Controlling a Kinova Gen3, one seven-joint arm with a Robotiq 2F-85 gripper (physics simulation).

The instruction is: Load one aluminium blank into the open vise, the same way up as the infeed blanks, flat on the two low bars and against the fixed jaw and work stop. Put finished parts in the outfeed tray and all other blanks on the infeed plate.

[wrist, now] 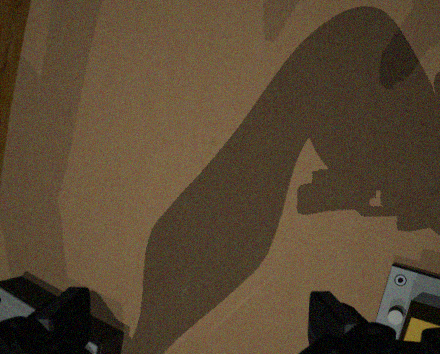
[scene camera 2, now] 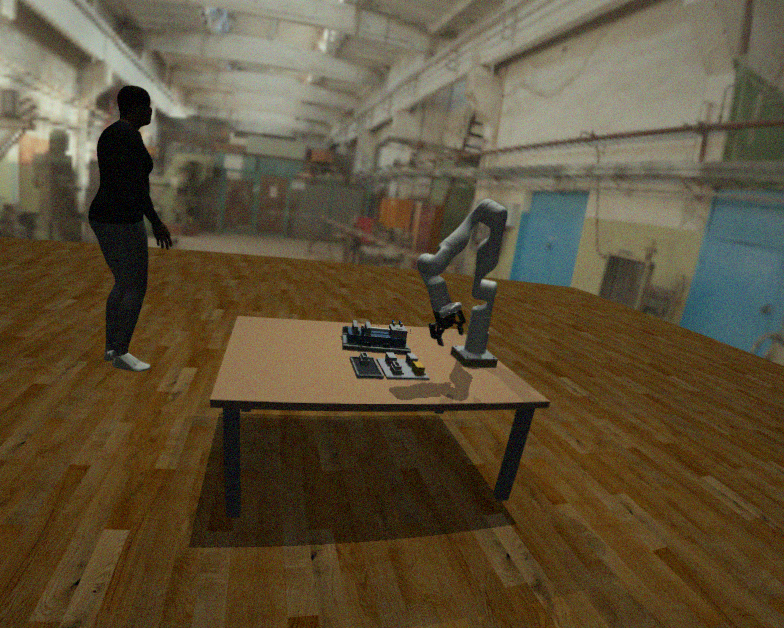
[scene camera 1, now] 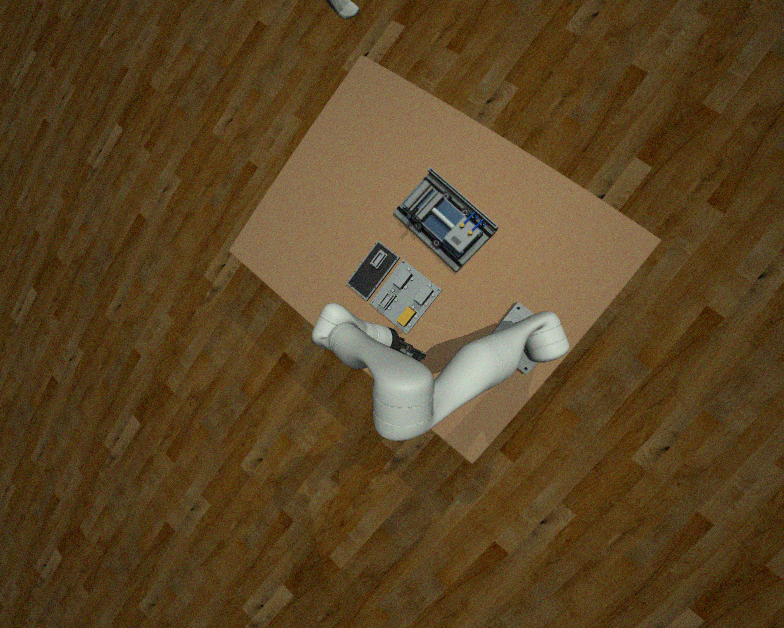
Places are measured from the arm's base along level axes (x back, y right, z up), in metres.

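Pixels of known places: gripper, fingertip midpoint: [wrist: 199, 315] [scene camera 2: 451, 340] [scene camera 1: 413, 348]; arm's base at its link origin: [scene camera 2: 473, 350].
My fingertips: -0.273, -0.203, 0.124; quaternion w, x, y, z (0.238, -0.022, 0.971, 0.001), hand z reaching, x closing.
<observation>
For each thing: its top centre in the pictures, then the offset to it from my fingertips, as dx, dy, dz. Level surfaces: height alone.
- grey infeed plate at its top centre: [scene camera 1: 404, 296] [scene camera 2: 402, 367] -0.133, +0.112, -0.157
- grey blank at its top centre: [scene camera 1: 423, 294] [scene camera 2: 412, 355] -0.076, +0.148, -0.121
- yellow block at its top centre: [scene camera 1: 405, 316] [scene camera 2: 418, 364] -0.091, +0.058, -0.121
- grey part at its top centre: [scene camera 1: 377, 258] [scene camera 2: 364, 354] -0.272, +0.180, -0.124
- vise at its top centre: [scene camera 1: 440, 212] [scene camera 2: 377, 324] -0.140, +0.396, -0.066
- wooden table at its surface level: dz -0.165
The grey infeed plate [scene camera 1: 410, 297] [scene camera 2: 405, 376] [wrist: 387, 306] carries several small grey blanks, one of them a grey blank [scene camera 1: 424, 296], and a yellow block [scene camera 1: 406, 315] [scene camera 2: 418, 368] [wrist: 420, 330] near one corner. The dark outfeed tray [scene camera 1: 366, 278] [scene camera 2: 366, 372] lies beside the plate and holds one grey part [scene camera 1: 378, 259]. The vise [scene camera 1: 445, 219] [scene camera 2: 374, 338] stands behind them; whether a blank lies between its jaws is too small to tell. My gripper [scene camera 1: 419, 355] [scene camera 2: 450, 336] [wrist: 199, 315] is open and empty, above the table between the infeed plate and the robot base.
The robot base [scene camera 1: 516, 314] [scene camera 2: 474, 357] [wrist: 15, 303] stands at one side of the wooden table [scene camera 1: 327, 163] [scene camera 2: 287, 372]. The arm's shadow falls across the table. A person [scene camera 2: 123, 176] stands beyond the table; a shoe [scene camera 1: 344, 7] shows in the first scene view.
</observation>
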